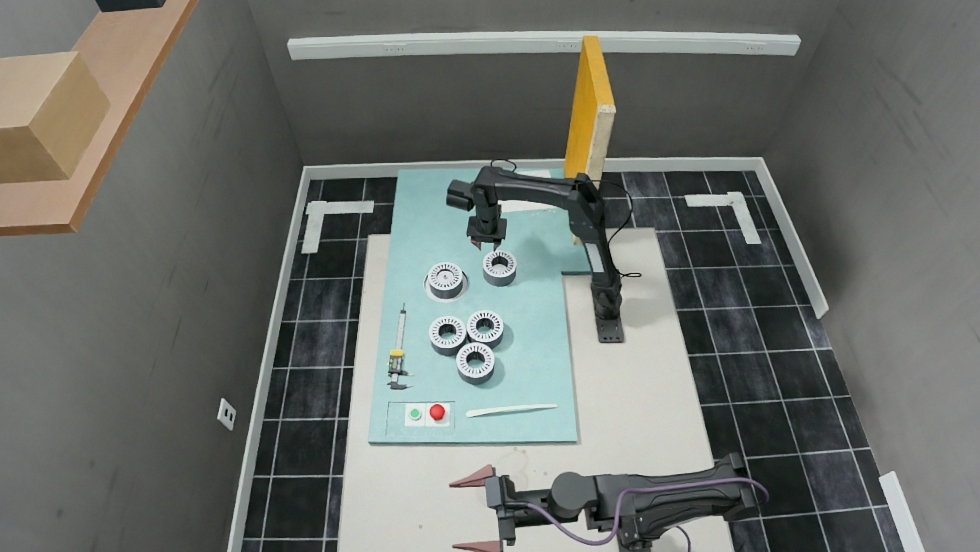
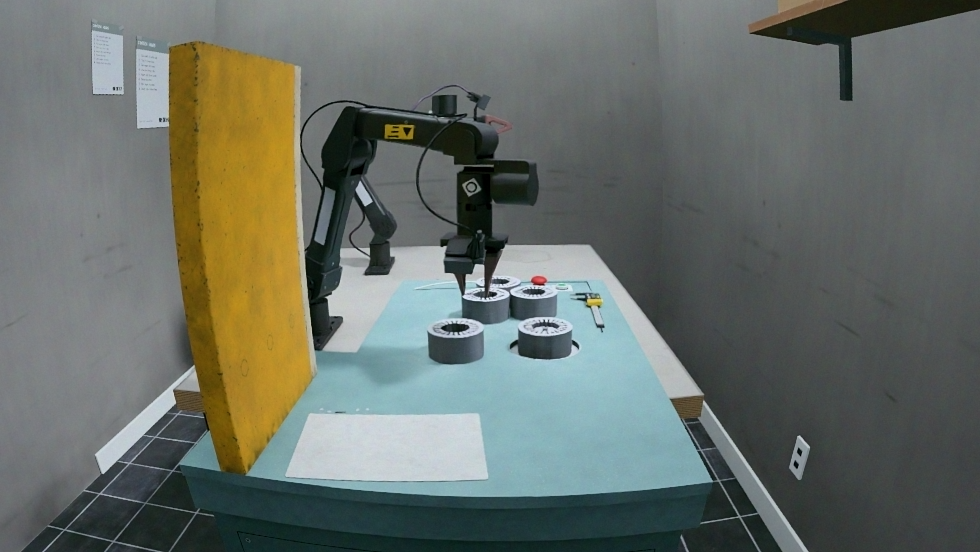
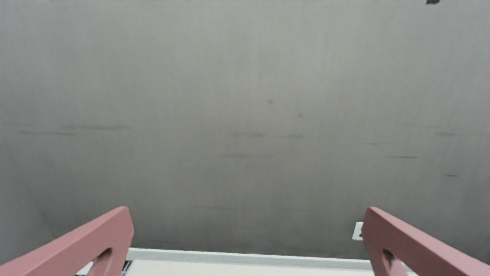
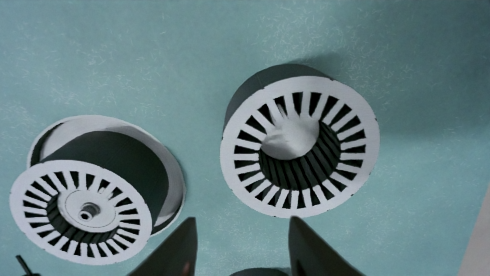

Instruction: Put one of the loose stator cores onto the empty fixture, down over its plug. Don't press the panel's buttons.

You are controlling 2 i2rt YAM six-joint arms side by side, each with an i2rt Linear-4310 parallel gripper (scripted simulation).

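Note:
There's a stator core (image 2: 453,350), a stator core (image 2: 532,345), a stator core (image 2: 524,305) and a stator core (image 2: 494,309), and image 1 shows a stator core (image 1: 484,373). I can see a caliper (image 1: 396,356) as well, though in image 3 the caliper is out of frame. There's a white sheet (image 2: 377,448) too, and in image 3 the white sheet is out of frame. As for my grippers, there's my left gripper (image 3: 246,218) and my right gripper (image 2: 475,296), and you get my right gripper (image 1: 487,249) in image 1 and my right gripper (image 4: 243,228) in image 4.

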